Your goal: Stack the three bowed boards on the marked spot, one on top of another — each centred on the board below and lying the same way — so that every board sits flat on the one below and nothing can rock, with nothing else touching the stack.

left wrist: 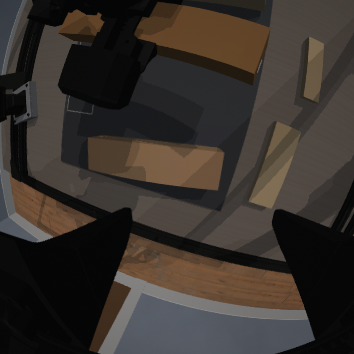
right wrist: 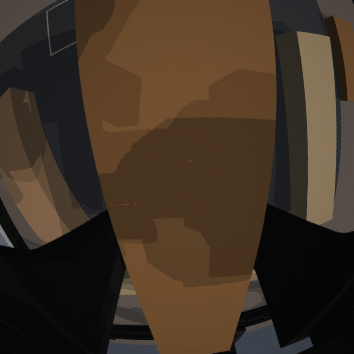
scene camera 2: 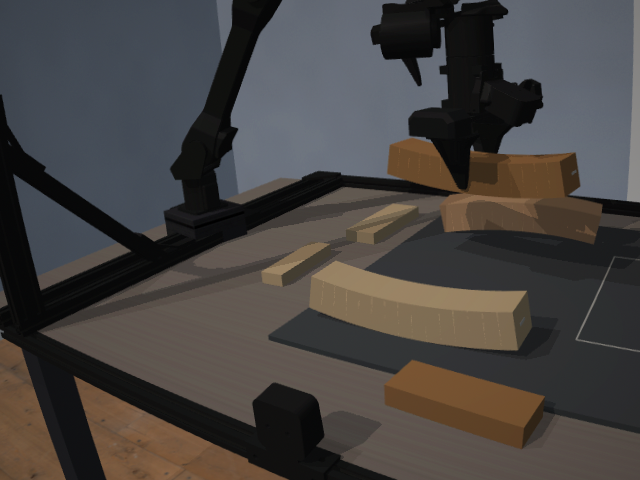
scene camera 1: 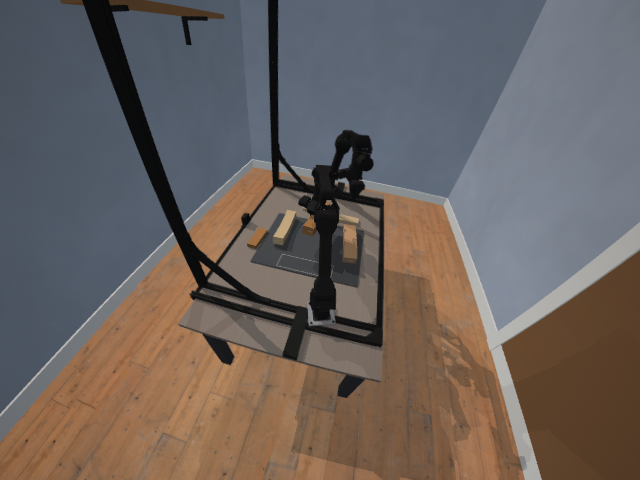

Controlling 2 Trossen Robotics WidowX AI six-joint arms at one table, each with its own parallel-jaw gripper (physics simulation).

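Places are measured from the left arm's base along level axes (x ahead, y left, z up), in metres.
Pixels of known places: left gripper, fingertip midpoint: (left wrist: 205,217) (scene camera 1: 351,196); right gripper, fingertip midpoint: (left wrist: 161,33) (right wrist: 185,203) (scene camera 2: 474,183); left arm's base, link origin: (scene camera 2: 202,207); right arm's base, link origin: (left wrist: 19,103) (scene camera 1: 321,312).
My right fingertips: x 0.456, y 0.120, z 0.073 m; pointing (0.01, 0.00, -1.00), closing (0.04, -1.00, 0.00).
Ahead of a thing's pixels: the offset from my right fingertips to its middle. Level surfaces: height alone.
My right gripper (scene camera 2: 475,169) (right wrist: 185,203) is shut on the orange-brown bowed board @[dy +0.000, dx +0.003, dz +0.025 m] (scene camera 2: 516,173) (left wrist: 210,40) (right wrist: 180,75) and holds it above the dark mat, ends curving up. A light-brown bowed board @[dy +0.175, dx -0.035, dz -0.096 m] (scene camera 1: 349,242) (scene camera 2: 516,214) (left wrist: 165,162) lies on the mat, its middle arched up. A pale bowed board @[dy -0.162, dx +0.030, dz -0.088 m] (scene camera 1: 284,227) (scene camera 2: 418,315) (right wrist: 320,125) lies there too, its ends curving up. The marked white outline (scene camera 1: 279,259) (scene camera 2: 595,298) (right wrist: 49,33) bears no board in scene camera 1; the arm partly hides it. My left gripper (left wrist: 205,217) is open and empty, high above the table.
A flat orange block @[dy -0.249, dx +0.158, dz -0.114 m] (scene camera 1: 257,237) (scene camera 2: 460,408) lies beside the mat @[dz -0.119 m] (scene camera 2: 341,353). Two small pale blocks, one nearer @[dy -0.117, dx -0.216, dz -0.117 m] (scene camera 2: 297,262) and one farther @[dy +0.084, dx -0.234, dz -0.116 m] (scene camera 2: 382,222), lie on the table. A black frame surrounds the tabletop, with a black box (scene camera 2: 286,413) at its near edge.
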